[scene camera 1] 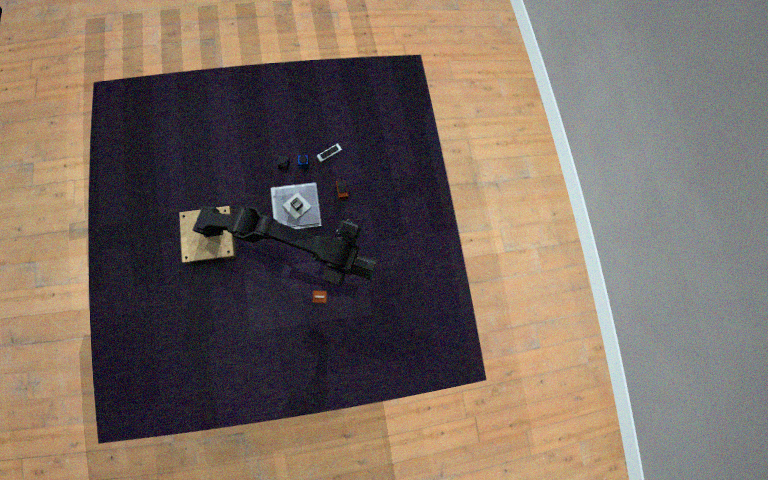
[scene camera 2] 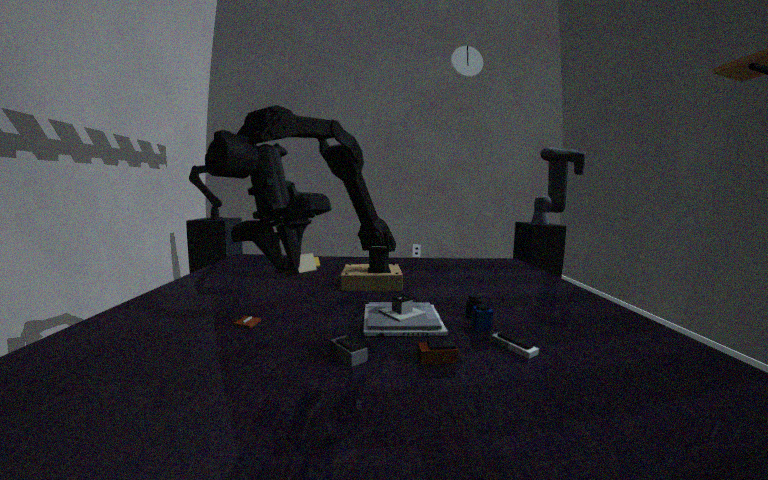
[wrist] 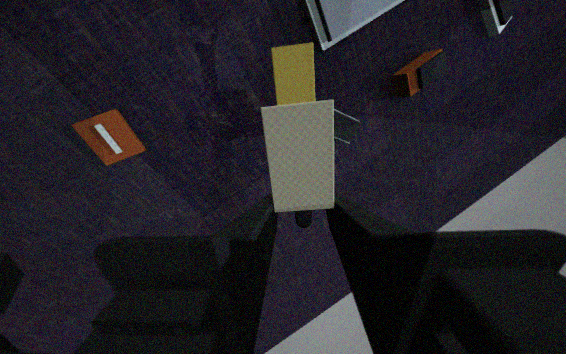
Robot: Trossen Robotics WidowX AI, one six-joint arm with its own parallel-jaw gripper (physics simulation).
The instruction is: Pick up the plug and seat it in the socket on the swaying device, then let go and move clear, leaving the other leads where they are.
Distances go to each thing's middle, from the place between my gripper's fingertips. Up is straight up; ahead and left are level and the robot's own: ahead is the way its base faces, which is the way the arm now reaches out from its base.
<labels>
The plug (wrist: 299,132) lies 3 cm behind my hand and 1 cm to the left of it. Round my hand: device (scene camera 2: 402,317): 13 cm behind, 20 cm to the left, 11 cm below; then orange-black connector block (wrist: 429,66): 4 cm ahead, 24 cm to the left, 12 cm below; then grey connector block (scene camera 2: 351,351): 3 cm ahead, 10 cm to the left, 12 cm below.
</labels>
